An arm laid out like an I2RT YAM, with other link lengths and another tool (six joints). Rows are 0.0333 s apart.
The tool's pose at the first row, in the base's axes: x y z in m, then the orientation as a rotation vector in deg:
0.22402 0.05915 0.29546 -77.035 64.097 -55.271
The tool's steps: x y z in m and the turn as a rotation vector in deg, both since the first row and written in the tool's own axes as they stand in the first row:
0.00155 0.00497 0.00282 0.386 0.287 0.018
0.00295 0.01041 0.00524 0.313 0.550 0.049
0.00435 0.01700 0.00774 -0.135 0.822 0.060
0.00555 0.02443 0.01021 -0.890 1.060 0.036
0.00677 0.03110 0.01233 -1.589 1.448 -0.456
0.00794 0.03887 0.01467 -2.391 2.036 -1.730
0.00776 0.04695 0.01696 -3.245 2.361 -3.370
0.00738 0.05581 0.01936 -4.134 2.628 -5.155
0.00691 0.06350 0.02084 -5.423 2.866 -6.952
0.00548 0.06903 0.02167 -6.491 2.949 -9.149
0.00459 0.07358 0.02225 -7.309 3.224 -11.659
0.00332 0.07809 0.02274 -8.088 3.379 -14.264
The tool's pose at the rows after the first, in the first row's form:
0.22664 0.05844 0.29020 -76.612 64.086 -55.649
0.22880 0.05780 0.28451 -76.558 64.347 -55.796
0.23092 0.05721 0.27767 -76.815 64.835 -55.799
0.23290 0.05683 0.27001 -77.355 65.469 -55.664
0.23461 0.05633 0.26313 -78.115 65.911 -56.008
0.23641 0.05596 0.25514 -79.419 66.113 -57.033
0.23784 0.05690 0.24692 -81.109 65.922 -58.099
0.23925 0.05809 0.23792 -82.947 65.607 -59.209
0.23986 0.05911 0.23017 -85.133 65.490 -60.119
0.23983 0.06086 0.22466 -87.464 64.848 -61.296
0.23976 0.06199 0.22013 -89.730 63.970 -62.966
0.23953 0.06348 0.21567 -92.063 62.875 -64.624

